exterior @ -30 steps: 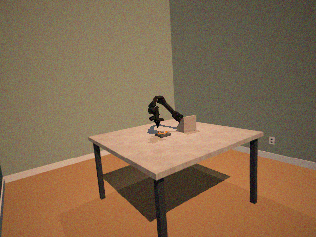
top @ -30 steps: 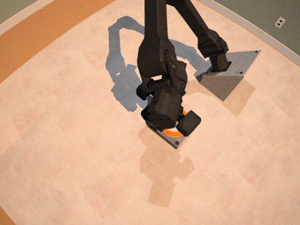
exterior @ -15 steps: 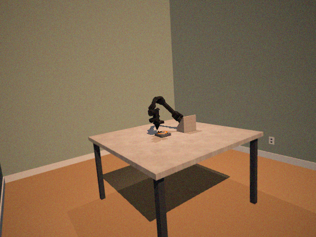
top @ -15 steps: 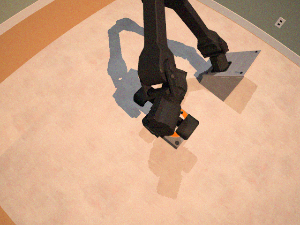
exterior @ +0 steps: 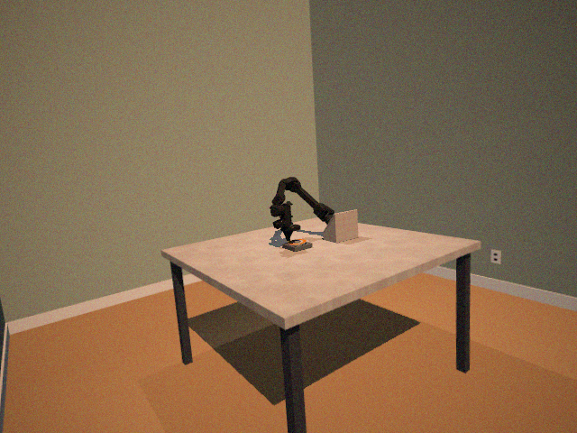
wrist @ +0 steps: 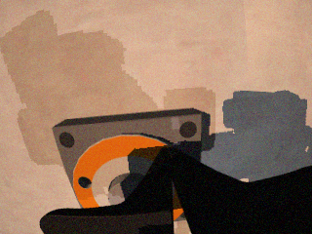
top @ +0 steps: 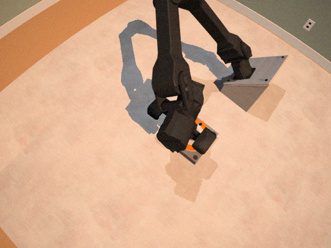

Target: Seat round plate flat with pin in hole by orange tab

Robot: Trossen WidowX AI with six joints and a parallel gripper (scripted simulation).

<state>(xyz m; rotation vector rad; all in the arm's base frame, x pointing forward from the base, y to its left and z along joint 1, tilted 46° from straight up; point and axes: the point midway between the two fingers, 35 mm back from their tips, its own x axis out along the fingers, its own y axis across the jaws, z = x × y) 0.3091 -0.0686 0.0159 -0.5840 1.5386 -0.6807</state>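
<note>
My gripper tip is now 40 mm past the square grey base, 30 mm to the right of it and 20 mm above it.
</note>
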